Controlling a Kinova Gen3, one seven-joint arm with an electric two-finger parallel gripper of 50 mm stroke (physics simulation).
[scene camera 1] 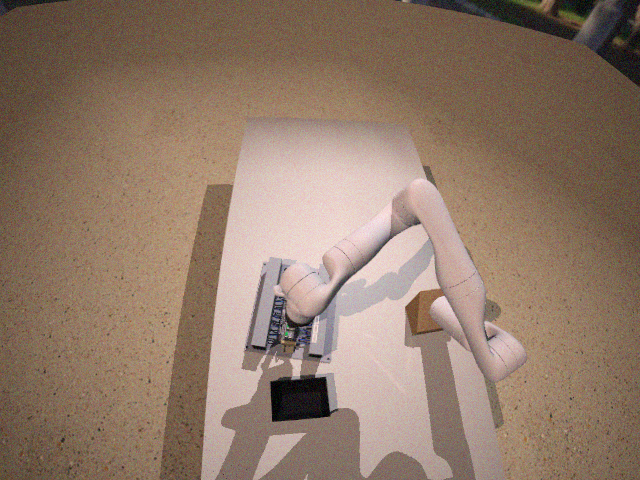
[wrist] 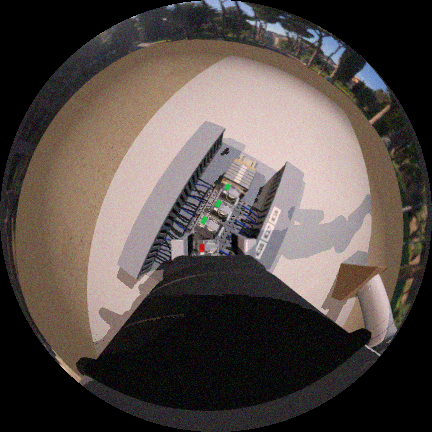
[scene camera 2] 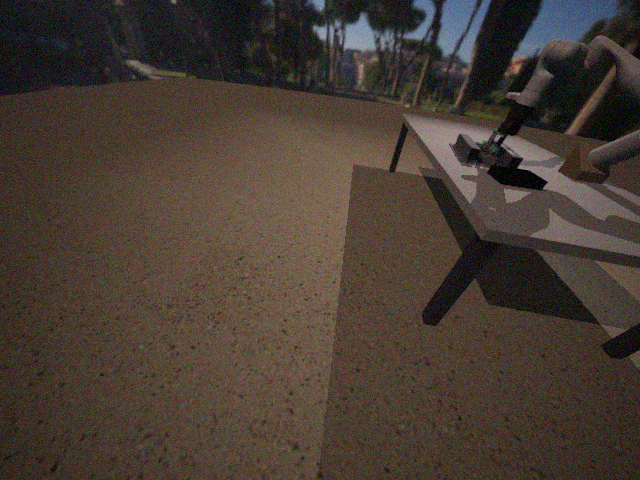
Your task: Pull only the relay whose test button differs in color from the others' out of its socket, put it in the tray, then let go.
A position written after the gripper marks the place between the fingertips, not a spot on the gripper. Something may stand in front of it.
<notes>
In view: the gripper (scene camera 2: 493, 144).
The gripper is seen too in the wrist view (wrist: 211, 241).
</notes>
